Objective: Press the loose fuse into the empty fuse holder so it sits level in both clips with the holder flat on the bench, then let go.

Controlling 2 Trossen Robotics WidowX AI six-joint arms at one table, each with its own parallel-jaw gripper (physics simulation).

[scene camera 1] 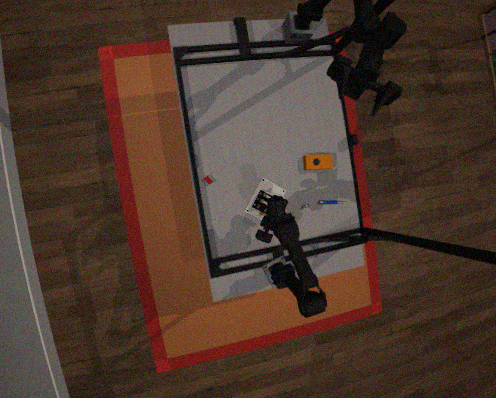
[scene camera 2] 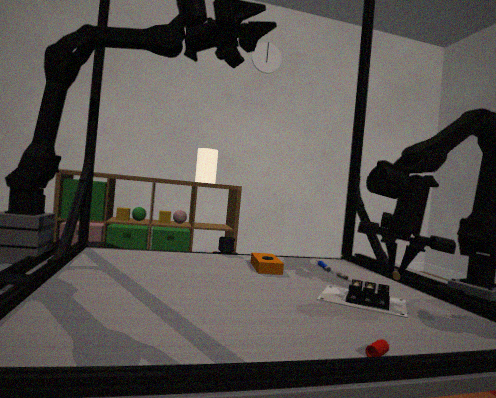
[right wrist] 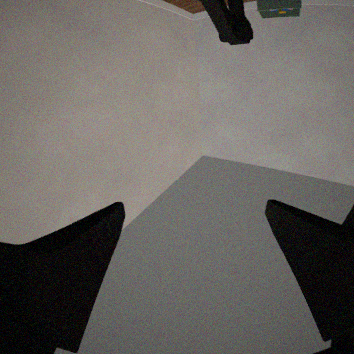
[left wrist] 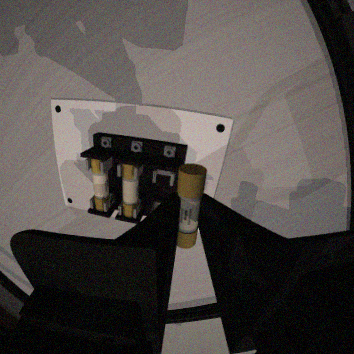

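Where they show: left gripper, between the fingertips: (scene camera 1: 265, 214) (scene camera 2: 394, 276) (left wrist: 187, 199); right gripper, between the fingertips: (scene camera 1: 357, 106) (scene camera 2: 271, 16) (right wrist: 196, 208); left arm's base, origin of its link: (scene camera 1: 277, 270) (scene camera 2: 479, 283); right arm's base, origin of its link: (scene camera 1: 301, 22) (scene camera 2: 25, 213).
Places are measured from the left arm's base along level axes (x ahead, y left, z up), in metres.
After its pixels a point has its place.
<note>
The fuse holder's white plate (scene camera 1: 274, 187) {x 0.333, y -0.151, z -0.039 m} (scene camera 2: 331, 294) {x 0.342, y -0.136, z -0.039 m} (left wrist: 142, 117) {x 0.248, y -0.111, z -0.039 m} lies on the bench with a black three-bay fuse block (scene camera 1: 261, 201) (scene camera 2: 367, 299) {x 0.322, y -0.056, z -0.026 m} (left wrist: 150, 142) {x 0.256, y -0.092, z -0.029 m}. In the left wrist view the left and middle bays hold fuses, and the right bay shows an empty clip (left wrist: 163, 176) {x 0.268, y -0.064, z -0.023 m}; its lower part is hidden. My left gripper (scene camera 2: 396, 270) {x 0.250, y -0.052, z 0.017 m} (left wrist: 187, 199) {x 0.250, y -0.052, z 0.017 m} is shut on a loose fuse (scene camera 2: 396, 275) {x 0.270, y -0.034, z 0.025 m} (left wrist: 191, 182) {x 0.235, y -0.064, z 0.031 m} with brass caps and a clear middle. In the left wrist view the fuse appears just right of the empty bay, above the plate. My right gripper (scene camera 2: 270, 35) (right wrist: 196, 208) {x 0.483, y -0.259, z 0.563 m} is open and empty, high above the bench.
An orange block (scene camera 1: 318, 161) {x 0.355, y -0.379, z -0.007 m} (scene camera 2: 267, 264) {x 0.385, y -0.328, z -0.016 m} with a dark round top spot, a blue-handled tool (scene camera 1: 329, 202) {x 0.159, y -0.360, z -0.028 m} (scene camera 2: 323, 265) {x 0.171, y -0.351, z -0.030 m} and a small grey piece (scene camera 1: 305, 206) {x 0.193, y -0.246, z -0.033 m} (scene camera 2: 342, 275) {x 0.195, y -0.249, z -0.033 m} lie near the holder. A red cylinder (scene camera 1: 208, 180) {x 0.482, y 0.102, z -0.022 m} (scene camera 2: 377, 348) {x 0.496, y 0.110, z -0.024 m} lies near the bench edge. Black frame bars (scene camera 1: 196, 170) {x 0.541, y 0.129, z -0.021 m} border the bench.
</note>
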